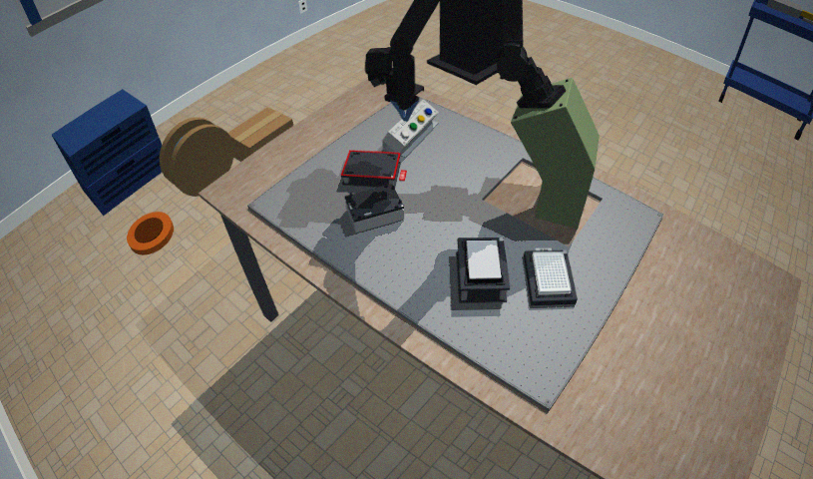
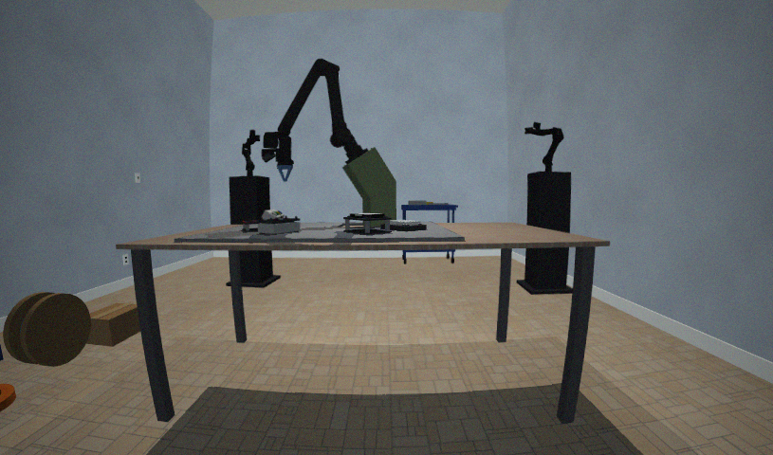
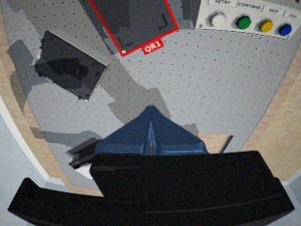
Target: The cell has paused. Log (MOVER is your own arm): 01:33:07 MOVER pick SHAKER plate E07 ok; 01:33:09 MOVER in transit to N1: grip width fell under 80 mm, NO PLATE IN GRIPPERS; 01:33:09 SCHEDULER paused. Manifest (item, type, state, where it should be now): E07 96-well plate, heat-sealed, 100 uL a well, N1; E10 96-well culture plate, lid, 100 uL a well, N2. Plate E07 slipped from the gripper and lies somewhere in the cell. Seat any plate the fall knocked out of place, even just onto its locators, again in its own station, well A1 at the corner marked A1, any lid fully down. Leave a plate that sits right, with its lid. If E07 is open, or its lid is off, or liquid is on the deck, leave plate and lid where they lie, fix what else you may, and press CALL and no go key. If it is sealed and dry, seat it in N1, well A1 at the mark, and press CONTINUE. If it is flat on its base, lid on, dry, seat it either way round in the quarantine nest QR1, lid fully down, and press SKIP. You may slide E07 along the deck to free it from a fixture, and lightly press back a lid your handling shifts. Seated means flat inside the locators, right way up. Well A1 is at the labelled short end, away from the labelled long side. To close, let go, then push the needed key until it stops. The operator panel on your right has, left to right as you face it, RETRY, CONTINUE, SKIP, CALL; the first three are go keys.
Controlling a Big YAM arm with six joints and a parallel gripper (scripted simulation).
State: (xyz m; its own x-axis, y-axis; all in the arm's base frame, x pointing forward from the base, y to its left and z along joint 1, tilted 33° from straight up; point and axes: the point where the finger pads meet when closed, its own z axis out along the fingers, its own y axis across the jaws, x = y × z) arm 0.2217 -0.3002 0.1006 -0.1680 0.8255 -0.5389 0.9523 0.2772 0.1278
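The green continue key lies 16 cm below my hand, 14 cm behind it and 11 cm to the right of it. The rest, counted from my hand: grey retry key: 16 cm below, 10 cm to the right, 10 cm behind; yellow skip key: 19 cm behind, 16 cm below, 12 cm to the right; blue call key: 24 cm behind, 16 cm below, 13 cm to the right.
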